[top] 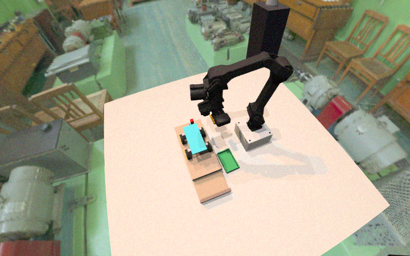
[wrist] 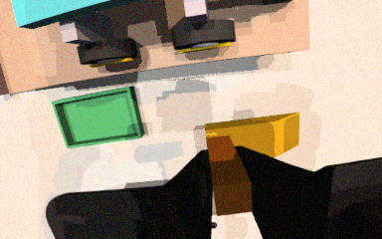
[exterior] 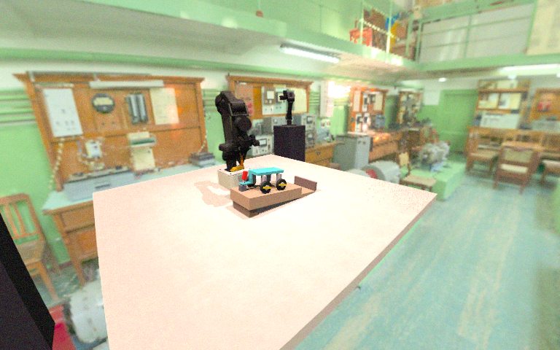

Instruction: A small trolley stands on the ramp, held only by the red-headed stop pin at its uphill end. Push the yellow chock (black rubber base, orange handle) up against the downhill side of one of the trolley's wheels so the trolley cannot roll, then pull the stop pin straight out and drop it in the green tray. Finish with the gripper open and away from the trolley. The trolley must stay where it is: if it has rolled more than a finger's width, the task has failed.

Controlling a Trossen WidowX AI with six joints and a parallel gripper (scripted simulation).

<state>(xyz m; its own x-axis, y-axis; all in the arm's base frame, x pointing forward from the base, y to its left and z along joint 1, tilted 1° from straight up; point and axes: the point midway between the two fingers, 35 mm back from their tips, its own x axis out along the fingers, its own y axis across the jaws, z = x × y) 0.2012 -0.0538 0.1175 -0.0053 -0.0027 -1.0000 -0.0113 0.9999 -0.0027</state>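
The stop pin lies 110 mm ahead of my gripper tip, 60 mm to the right of it and 40 mm below it. Round my gripper tip: trolley: 130 mm ahead, 60 mm below, 40 mm to the left; yellow chock: 20 mm to the right, 10 mm below; brown ramp: 130 mm below, 130 mm ahead, 50 mm to the left.
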